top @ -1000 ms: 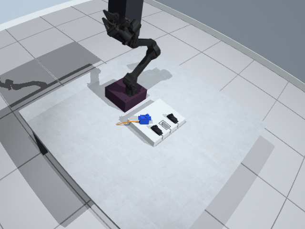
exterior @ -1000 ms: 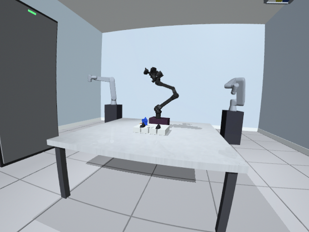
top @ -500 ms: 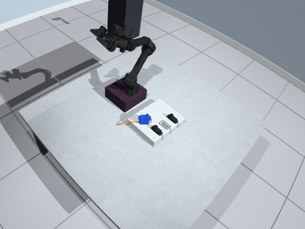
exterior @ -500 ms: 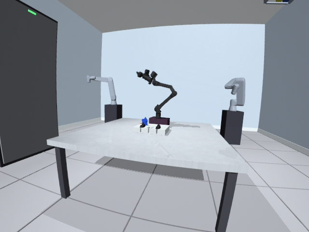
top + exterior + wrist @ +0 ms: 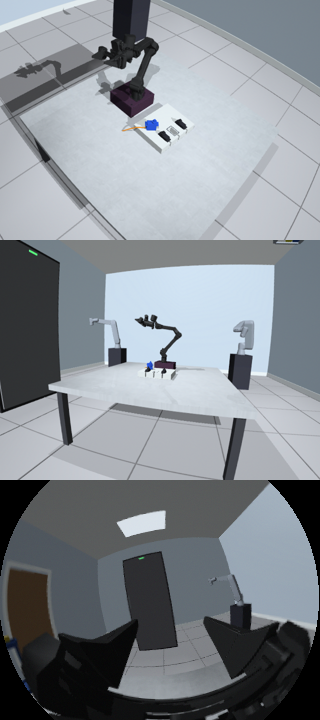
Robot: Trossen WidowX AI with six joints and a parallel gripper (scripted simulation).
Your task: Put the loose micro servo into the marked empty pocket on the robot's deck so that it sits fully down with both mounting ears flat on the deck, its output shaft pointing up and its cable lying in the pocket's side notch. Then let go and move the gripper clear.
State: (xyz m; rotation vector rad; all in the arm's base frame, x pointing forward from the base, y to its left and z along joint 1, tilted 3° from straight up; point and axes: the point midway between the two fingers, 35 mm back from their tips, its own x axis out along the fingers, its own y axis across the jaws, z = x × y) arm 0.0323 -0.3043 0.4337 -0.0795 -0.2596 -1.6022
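The white deck lies 52 cm below my gripper tip, 31 cm to the left of it and 20 cm ahead of it.
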